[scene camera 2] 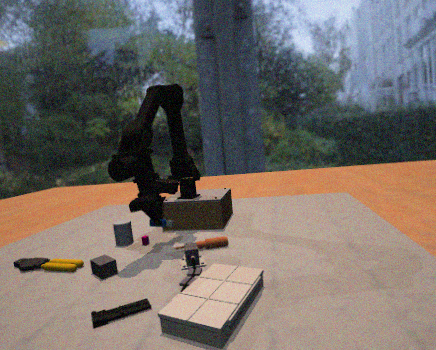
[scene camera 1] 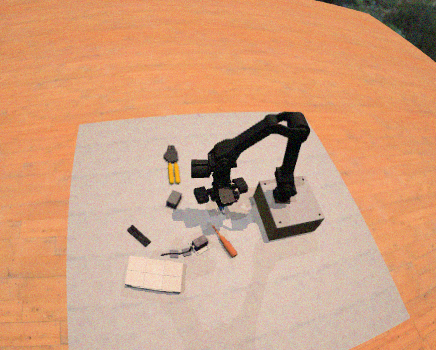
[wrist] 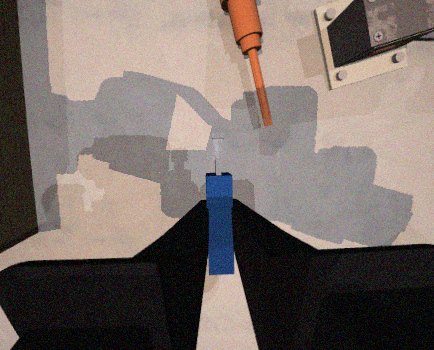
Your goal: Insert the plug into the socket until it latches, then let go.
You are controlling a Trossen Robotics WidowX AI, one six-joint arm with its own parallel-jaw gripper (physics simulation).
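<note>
My gripper is shut on the blue plug, holding it above the mat near the robot base. In the wrist view the plug's pale, clear-looking tip points up the frame, away from the fingers, and is faint against the shadow. The socket is a dark grey box with screws on a pale plate, with a cable behind it. It stands apart from the plug, at the upper right of the wrist view. Its opening cannot be made out clearly.
An orange screwdriver lies beside the socket. Yellow-handled pliers, a grey block, a grey cylinder, a magenta piece, a black bar and a tiled box are around.
</note>
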